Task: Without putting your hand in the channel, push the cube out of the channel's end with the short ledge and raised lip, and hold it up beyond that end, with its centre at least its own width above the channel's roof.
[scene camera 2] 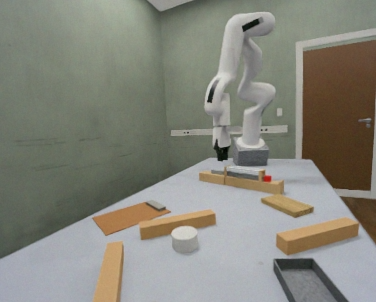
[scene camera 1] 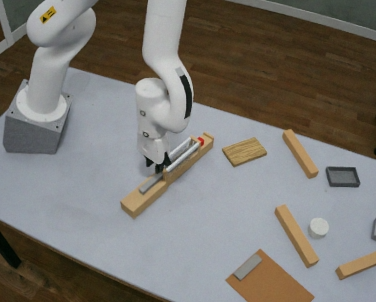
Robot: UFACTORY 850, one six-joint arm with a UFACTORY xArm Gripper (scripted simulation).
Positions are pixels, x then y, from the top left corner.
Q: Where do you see a wooden slab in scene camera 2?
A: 291, 207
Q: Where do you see a wooden slab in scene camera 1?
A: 251, 149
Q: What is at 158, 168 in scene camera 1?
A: My gripper.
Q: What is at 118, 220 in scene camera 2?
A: A board.
